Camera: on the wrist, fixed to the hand. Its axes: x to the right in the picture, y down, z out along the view.
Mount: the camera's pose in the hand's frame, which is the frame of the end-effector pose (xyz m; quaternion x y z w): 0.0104 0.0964 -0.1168 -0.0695 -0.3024 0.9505 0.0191
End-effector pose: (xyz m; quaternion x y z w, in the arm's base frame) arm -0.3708 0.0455 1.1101 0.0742 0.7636 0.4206 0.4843
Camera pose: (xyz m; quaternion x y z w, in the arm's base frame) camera -0.4982 0.0455 1.1926 -0.8207 0.2316 -0.4990 0.1545
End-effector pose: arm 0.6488 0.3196 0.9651 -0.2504 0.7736 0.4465 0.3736
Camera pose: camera 0.5317 0.2624 1.0429 -0.8395 -0.1088 -0.4931 0.2007
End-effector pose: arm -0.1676 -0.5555 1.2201 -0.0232 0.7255 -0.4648 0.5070
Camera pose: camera -0.2189 -0.4301 1.1517 0.5133 -0.0851 0.5304 0.6692
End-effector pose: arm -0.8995 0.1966 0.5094 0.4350 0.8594 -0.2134 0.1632
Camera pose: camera -0.8377 0.3142 0.5828 0.7493 -0.4316 0.0792 0.4961
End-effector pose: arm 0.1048 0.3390 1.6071 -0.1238 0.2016 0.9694 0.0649
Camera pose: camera 0.1028 0.2045 1.5367 -0.4779 -0.0345 -0.1317 0.8678
